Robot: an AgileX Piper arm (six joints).
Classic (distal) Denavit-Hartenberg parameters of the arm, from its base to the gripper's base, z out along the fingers. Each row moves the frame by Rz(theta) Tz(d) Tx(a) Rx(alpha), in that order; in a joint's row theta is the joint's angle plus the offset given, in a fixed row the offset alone. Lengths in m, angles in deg.
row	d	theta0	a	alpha
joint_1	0.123	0	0	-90
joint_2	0	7.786	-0.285	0
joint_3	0	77.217	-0.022	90
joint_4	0.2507	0	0	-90
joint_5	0	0	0	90
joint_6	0.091	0	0	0
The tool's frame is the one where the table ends.
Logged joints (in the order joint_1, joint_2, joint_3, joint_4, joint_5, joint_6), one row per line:
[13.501, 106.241, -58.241, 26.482, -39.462, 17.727]
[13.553, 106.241, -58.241, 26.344, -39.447, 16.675]
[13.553, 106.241, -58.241, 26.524, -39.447, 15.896]
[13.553, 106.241, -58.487, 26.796, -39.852, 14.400]
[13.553, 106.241, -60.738, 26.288, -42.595, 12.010]
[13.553, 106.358, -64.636, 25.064, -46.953, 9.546]
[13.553, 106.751, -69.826, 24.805, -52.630, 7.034]
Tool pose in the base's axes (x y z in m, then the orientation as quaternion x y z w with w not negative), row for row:
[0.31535, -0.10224, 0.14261, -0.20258, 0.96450, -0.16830, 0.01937]
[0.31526, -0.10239, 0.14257, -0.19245, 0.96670, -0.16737, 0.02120]
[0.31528, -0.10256, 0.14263, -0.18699, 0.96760, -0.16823, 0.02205]
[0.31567, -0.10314, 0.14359, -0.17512, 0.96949, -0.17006, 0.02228]
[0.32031, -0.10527, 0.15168, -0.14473, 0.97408, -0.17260, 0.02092]
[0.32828, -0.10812, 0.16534, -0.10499, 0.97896, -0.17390, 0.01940]
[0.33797, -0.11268, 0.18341, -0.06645, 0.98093, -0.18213, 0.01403]
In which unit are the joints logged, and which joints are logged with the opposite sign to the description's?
The joints are logged in degrees. Opposite sign: joint_1, joint_4, joint_5, joint_6.
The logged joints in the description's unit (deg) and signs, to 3 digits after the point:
[-13.501, 106.241, -58.241, -26.482, 39.462, -17.727]
[-13.553, 106.241, -58.241, -26.344, 39.447, -16.675]
[-13.553, 106.241, -58.241, -26.524, 39.447, -15.896]
[-13.553, 106.241, -58.487, -26.796, 39.852, -14.400]
[-13.553, 106.241, -60.738, -26.288, 42.595, -12.010]
[-13.553, 106.358, -64.636, -25.064, 46.953, -9.546]
[-13.553, 106.751, -69.826, -24.805, 52.630, -7.034]

